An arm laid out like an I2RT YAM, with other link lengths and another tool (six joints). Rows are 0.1 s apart.
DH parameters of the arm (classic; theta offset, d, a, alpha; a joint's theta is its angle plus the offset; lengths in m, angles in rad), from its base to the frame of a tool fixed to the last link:
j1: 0 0.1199 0.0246 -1.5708
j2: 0 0 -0.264 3.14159
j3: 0.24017 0 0.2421 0
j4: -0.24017 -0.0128 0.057 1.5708
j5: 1.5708 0.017 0 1.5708
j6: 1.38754 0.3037 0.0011 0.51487
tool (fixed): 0 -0.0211 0 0
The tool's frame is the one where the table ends.
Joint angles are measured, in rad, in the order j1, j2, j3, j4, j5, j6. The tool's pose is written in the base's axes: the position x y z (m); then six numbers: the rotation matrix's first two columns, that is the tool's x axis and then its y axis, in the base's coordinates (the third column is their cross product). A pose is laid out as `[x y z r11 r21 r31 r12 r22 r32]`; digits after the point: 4 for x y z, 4 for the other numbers.
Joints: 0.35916, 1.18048, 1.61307, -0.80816, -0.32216, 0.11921
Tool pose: [0.3427 0.2493 0.3785 -0.3037 -0.1789 -0.9358 -0.1962 0.9729 -0.1223]
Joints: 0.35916, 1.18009, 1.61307, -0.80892, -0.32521, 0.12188
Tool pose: [0.3419 0.2499 0.3785 -0.3056 -0.1768 -0.9356 -0.1984 0.9729 -0.1191]
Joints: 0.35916, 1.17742, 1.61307, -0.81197, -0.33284, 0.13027
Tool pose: [0.3395 0.2511 0.3790 -0.3109 -0.1702 -0.9351 -0.2032 0.9730 -0.1095]
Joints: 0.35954, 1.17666, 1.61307, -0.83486, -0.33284, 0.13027
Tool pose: [0.3362 0.2501 0.3726 -0.3301 -0.1776 -0.9271 -0.2058 0.9721 -0.1129]
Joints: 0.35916, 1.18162, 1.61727, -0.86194, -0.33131, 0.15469
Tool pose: [0.3341 0.2487 0.3651 -0.3695 -0.1676 -0.9140 -0.1994 0.9750 -0.0982]
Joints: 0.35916, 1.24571, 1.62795, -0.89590, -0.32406, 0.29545
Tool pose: [0.3448 0.2508 0.3372 -0.5235 -0.0832 -0.8480 -0.1424 0.9898 -0.0092]
